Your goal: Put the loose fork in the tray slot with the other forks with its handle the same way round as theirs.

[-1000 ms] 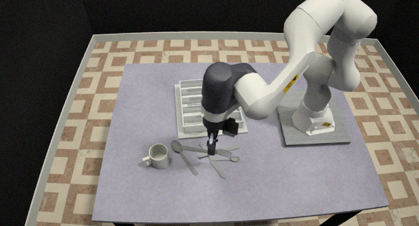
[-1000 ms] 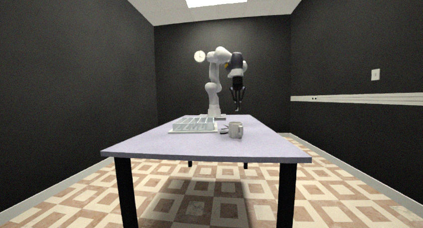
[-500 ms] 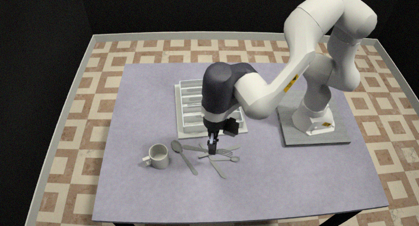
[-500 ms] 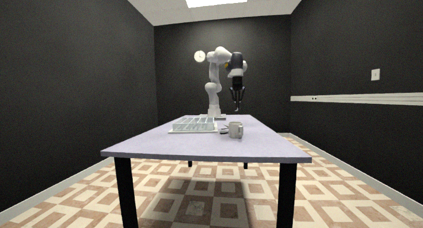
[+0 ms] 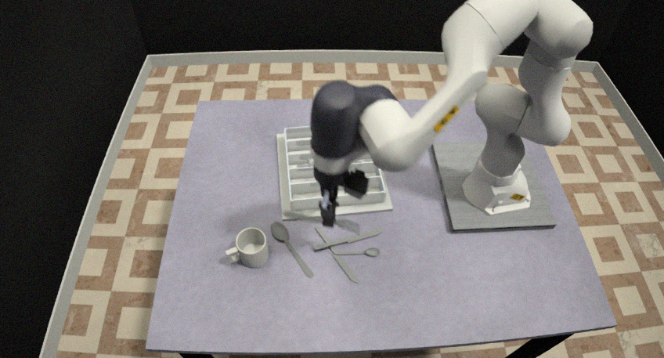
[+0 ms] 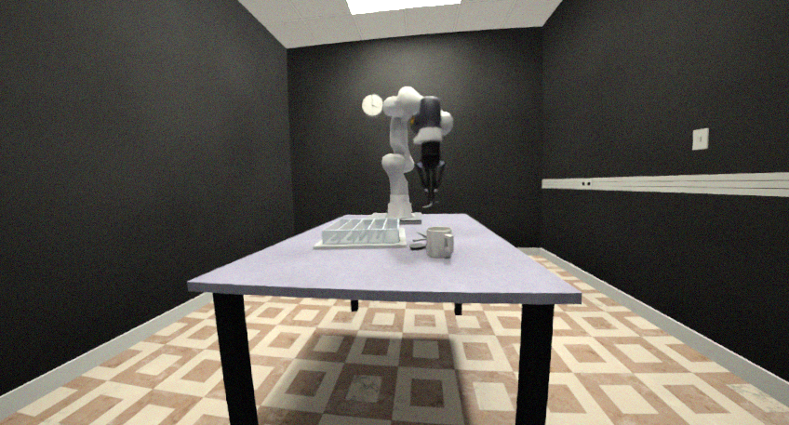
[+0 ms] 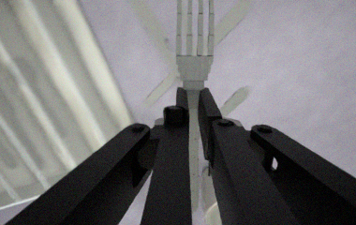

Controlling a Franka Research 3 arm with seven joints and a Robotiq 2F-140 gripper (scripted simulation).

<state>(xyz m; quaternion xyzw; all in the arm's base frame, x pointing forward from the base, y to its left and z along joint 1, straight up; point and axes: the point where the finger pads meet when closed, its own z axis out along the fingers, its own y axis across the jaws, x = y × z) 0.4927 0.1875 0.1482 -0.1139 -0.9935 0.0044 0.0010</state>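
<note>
My gripper is now 22 cm to the left of the spoon, 15 cm above it and 4 cm past it. From my hand the other things lie so: white mug 20 cm ahead, 14 cm below, 3 cm to the left; then knife 17 cm below, 4 cm behind, 2 cm to the right.
</note>
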